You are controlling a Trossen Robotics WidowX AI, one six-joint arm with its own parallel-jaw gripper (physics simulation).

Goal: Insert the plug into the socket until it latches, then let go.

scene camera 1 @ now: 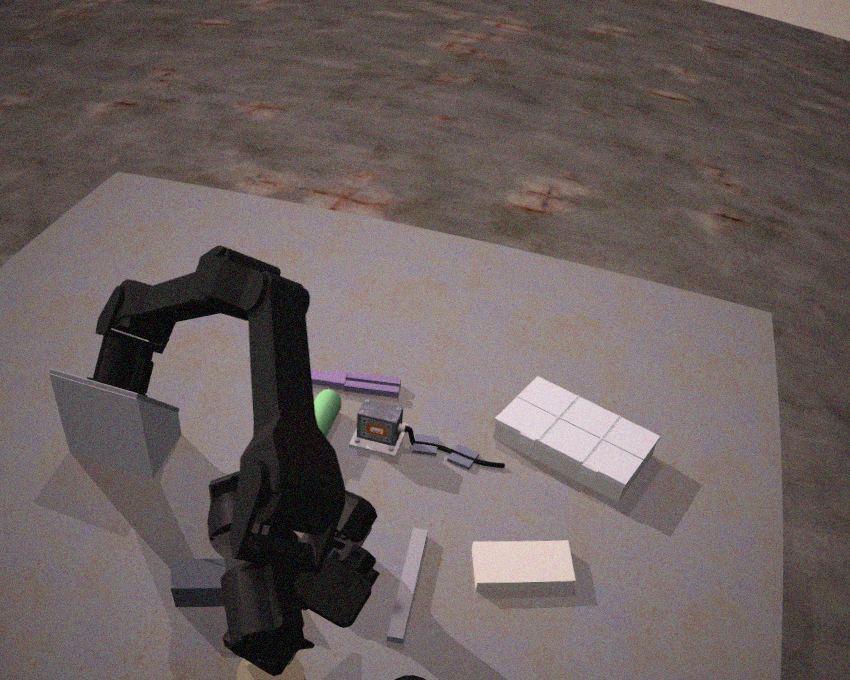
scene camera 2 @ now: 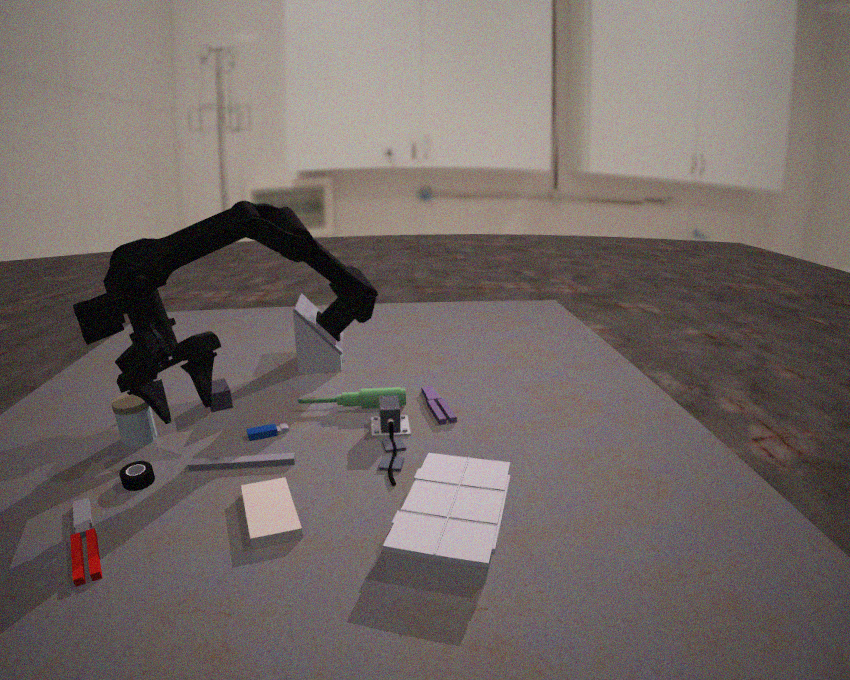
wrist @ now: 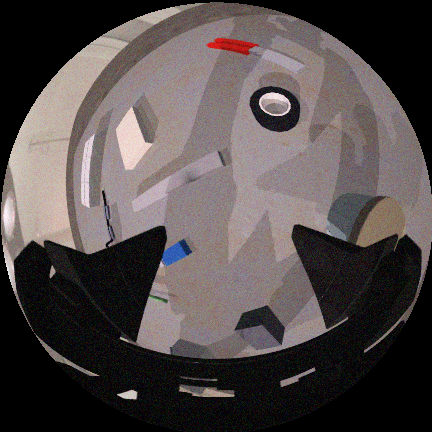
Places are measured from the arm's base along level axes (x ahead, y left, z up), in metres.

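Pixels of known places: gripper, fingertip midpoint: point(scene camera 2: 188, 415) point(wrist: 231, 231); arm's base, link origin: point(scene camera 1: 116, 389) point(scene camera 2: 327, 326).
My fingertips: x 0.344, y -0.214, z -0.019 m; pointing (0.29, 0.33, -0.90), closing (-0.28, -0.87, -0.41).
Observation:
Ahead of a thing's pixels: the offset from my fingertips to its top centre. "*": to the spot under its first point.
The plug, a small blue body with a pale tip {0.042 m down, 0.028 m back, 0.117 m left} point(scene camera 2: 263, 431) point(wrist: 175, 253), lies on the table. In the wrist view its pale end is mostly hidden behind the left finger; in scene camera 1 it does not show. The socket {0.010 m down, 0.022 m back, 0.311 m left} point(scene camera 1: 379, 423) point(scene camera 2: 389, 413) is a dark grey box on a white base plate, with an orange-rimmed opening on one face and a black cable {* 0.049 m down, 0.117 m ahead, 0.296 m left} point(scene camera 1: 489, 463) point(scene camera 2: 393, 471) point(wrist: 105, 202) leaving its side. My gripper point(scene camera 1: 309, 645) point(scene camera 2: 188, 413) point(wrist: 231, 231) is open and empty above the table, between the jar and the plug in scene camera 2.
A lidded jar {0.016 m up, 0.031 m back, 0.106 m right} point(scene camera 2: 134, 428) point(wrist: 382, 222) and dark block {0.019 m down, 0.152 m back, 0.010 m left} point(scene camera 1: 198, 582) point(scene camera 2: 221, 394) are near the gripper. A grey bar {0.044 m down, 0.060 m ahead, 0.087 m left} point(scene camera 1: 409, 584) point(scene camera 2: 241, 462), black tape {0.036 m down, 0.094 m ahead, 0.063 m right} point(scene camera 2: 137, 484), red pliers {* 0.044 m down, 0.262 m ahead, 0.066 m right} point(scene camera 2: 85, 556), cream block {0.040 m down, 0.179 m ahead, 0.141 m left} point(scene camera 1: 523, 565), white block {0.019 m down, 0.221 m ahead, 0.360 m left} point(scene camera 1: 577, 436), green screwdriver {0.015 m down, 0.104 m back, 0.254 m left} point(scene camera 2: 372, 397) and purple piece {0.043 m down, 0.084 m back, 0.398 m left} point(scene camera 1: 372, 384) lie around.

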